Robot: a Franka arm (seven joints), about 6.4 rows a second.
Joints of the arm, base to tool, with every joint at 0 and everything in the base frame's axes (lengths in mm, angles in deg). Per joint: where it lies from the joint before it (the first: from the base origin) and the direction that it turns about. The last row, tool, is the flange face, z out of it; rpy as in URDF.
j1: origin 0 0 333 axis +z
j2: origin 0 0 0 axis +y
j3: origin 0 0 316 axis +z
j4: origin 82.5 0 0 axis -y
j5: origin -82.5 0 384 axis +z
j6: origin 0 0 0 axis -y
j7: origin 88 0 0 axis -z
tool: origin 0 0 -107 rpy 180 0 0
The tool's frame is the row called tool.
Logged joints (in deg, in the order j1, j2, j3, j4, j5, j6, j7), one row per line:
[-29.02 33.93 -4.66 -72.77 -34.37 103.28 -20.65]
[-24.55 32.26 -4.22 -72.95 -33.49 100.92 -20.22]
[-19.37 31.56 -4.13 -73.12 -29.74 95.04 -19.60]
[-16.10 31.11 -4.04 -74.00 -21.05 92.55 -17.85]
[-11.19 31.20 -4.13 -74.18 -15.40 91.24 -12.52]
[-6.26 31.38 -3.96 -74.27 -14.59 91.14 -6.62]
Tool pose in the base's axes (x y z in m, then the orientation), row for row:
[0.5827 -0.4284 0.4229 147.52 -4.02 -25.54]
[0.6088 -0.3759 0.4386 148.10 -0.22 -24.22]
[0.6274 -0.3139 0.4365 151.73 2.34 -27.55]
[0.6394 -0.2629 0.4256 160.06 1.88 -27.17]
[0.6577 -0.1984 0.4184 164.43 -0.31 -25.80]
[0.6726 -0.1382 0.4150 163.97 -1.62 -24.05]
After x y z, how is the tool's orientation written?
As a rotation vector, in degrees.
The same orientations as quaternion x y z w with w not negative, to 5 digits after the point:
[0.95091 -0.02591 -0.16463 0.26077]
[0.95341 -0.00142 -0.15592 0.25825]
[0.95902 0.01479 -0.17413 0.22301]
[0.97417 0.01144 -0.16536 0.15333]
[0.98100 -0.00185 -0.15393 0.11804]
[0.98171 -0.00970 -0.14399 0.12419]

